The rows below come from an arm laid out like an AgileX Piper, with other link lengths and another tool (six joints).
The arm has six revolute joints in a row. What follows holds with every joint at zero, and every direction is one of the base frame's.
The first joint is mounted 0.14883 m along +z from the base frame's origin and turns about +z.
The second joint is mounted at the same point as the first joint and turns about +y.
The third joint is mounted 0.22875 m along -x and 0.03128 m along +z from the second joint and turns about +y.
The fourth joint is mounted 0.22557 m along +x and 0.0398 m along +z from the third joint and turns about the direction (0.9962, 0, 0.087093).
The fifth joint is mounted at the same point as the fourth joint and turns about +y.
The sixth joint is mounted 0.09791 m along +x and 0.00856 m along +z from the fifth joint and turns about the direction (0.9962, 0, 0.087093).
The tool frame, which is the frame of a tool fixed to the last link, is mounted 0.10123 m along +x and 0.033 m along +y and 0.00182 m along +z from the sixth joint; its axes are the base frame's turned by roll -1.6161, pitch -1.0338 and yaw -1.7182 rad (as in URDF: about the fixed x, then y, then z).
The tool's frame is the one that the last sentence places.
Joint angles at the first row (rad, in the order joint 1, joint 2, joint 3, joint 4, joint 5, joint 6):
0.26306 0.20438 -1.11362 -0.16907 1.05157 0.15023
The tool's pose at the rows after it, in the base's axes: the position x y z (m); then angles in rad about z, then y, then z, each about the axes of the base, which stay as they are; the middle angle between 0 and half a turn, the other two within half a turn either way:
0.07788 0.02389 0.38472 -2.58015 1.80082 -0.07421
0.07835 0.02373 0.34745 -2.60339 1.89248 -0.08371
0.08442 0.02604 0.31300 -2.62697 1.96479 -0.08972
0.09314 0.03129 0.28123 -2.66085 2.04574 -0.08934
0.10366 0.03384 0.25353 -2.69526 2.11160 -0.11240
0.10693 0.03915 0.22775 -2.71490 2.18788 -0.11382
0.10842 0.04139 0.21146 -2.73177 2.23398 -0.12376
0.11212 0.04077 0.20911 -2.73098 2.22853 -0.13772
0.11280 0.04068 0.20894 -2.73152 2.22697 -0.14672
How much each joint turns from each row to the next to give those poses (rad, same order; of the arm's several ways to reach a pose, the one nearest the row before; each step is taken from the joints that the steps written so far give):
0.00000 -0.08153 0.06752 0.00036 0.07736 0.00199
0.00001 -0.06572 0.10148 0.00263 0.05893 0.00001
0.00001 -0.05370 0.11749 0.00418 0.01185 0.00000
-0.00091 -0.01651 0.10372 0.01537 -0.00227 -0.01133
-0.01797 0.00002 0.09665 0.00776 -0.02594 -0.00914
-0.02697 -0.00001 0.07482 0.04010 0.00000 -0.02348
-0.02992 -0.00004 0.04720 0.02890 -0.00112 -0.02529
-0.02480 0.00000 0.01818 0.00827 -0.02411 -0.00829
-0.02709 0.00000 0.00212 0.01657 -0.00432 -0.01714

